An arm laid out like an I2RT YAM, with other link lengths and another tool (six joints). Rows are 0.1 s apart.
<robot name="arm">
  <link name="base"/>
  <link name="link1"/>
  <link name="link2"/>
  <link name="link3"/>
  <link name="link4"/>
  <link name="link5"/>
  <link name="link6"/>
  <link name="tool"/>
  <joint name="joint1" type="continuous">
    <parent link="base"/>
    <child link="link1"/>
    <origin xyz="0 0 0.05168" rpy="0 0 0"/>
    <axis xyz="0 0 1"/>
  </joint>
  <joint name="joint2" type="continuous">
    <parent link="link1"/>
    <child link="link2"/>
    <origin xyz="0.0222 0.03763 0.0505" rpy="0 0 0"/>
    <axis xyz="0 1 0"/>
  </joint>
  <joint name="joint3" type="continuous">
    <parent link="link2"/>
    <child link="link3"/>
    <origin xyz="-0.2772 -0.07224 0" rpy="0 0 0"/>
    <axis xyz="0 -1 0"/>
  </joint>
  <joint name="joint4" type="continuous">
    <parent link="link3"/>
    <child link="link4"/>
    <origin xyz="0.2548 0.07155 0.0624" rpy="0 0 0"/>
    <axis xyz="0 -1 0"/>
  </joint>
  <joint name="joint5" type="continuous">
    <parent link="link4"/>
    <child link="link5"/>
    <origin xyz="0.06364 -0.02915 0.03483" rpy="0 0 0"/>
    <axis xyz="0 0 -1"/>
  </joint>
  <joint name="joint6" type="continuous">
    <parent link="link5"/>
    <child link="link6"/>
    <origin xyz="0.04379 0 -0.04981" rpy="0 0 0"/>
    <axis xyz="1 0 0"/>
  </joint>
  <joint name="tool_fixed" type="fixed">
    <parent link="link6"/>
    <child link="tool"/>
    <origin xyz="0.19 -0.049 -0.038" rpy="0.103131 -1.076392 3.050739"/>
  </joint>
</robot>
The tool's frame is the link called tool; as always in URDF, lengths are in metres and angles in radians. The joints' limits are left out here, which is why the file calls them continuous.
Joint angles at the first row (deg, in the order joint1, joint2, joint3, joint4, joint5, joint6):
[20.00 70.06 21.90 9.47 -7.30 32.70]
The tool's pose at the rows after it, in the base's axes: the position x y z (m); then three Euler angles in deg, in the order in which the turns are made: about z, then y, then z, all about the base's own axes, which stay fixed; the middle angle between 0 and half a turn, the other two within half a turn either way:
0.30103 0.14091 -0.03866 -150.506 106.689 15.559
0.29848 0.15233 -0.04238 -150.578 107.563 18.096
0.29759 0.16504 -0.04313 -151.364 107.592 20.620
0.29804 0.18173 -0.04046 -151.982 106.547 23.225
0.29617 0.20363 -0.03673 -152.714 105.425 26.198
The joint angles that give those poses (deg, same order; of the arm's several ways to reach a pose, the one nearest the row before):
[20.41 73.66 23.38 9.23 -9.82 32.57]
[22.01 75.71 24.45 9.22 -10.53 31.92]
[24.32 77.30 25.51 9.52 -10.36 31.05]
[27.22 78.50 26.34 10.82 -9.84 30.63]
[31.24 79.82 27.50 12.03 -8.68 30.59]

